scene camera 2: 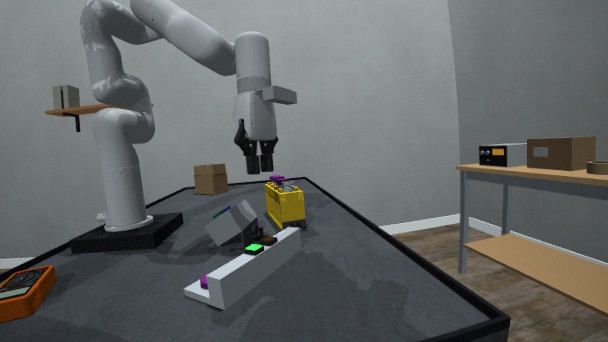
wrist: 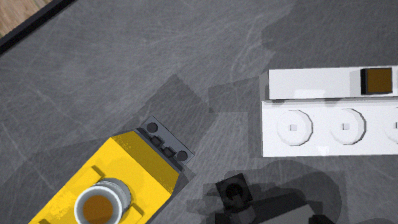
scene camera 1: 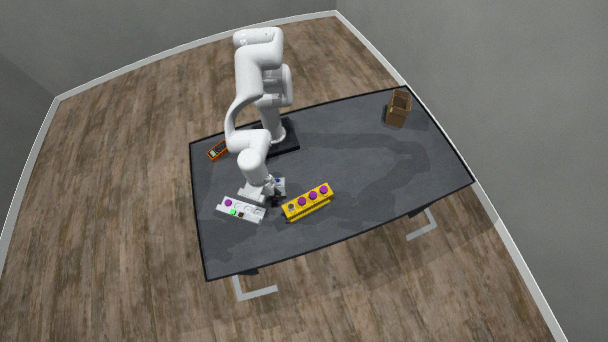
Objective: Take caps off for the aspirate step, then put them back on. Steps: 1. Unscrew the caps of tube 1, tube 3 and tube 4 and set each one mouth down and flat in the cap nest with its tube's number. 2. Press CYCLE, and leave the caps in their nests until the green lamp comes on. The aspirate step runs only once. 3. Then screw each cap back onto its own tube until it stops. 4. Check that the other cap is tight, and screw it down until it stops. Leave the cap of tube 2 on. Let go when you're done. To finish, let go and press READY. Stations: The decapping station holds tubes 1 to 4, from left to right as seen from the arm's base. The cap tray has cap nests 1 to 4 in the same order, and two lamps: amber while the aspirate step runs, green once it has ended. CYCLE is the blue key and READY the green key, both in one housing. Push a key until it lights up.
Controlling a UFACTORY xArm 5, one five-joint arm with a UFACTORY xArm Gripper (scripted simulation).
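My gripper [scene camera 2: 260,172], a cardboard box [scene camera 2: 208,180]. Cardboard box out of frame in the wrist view.
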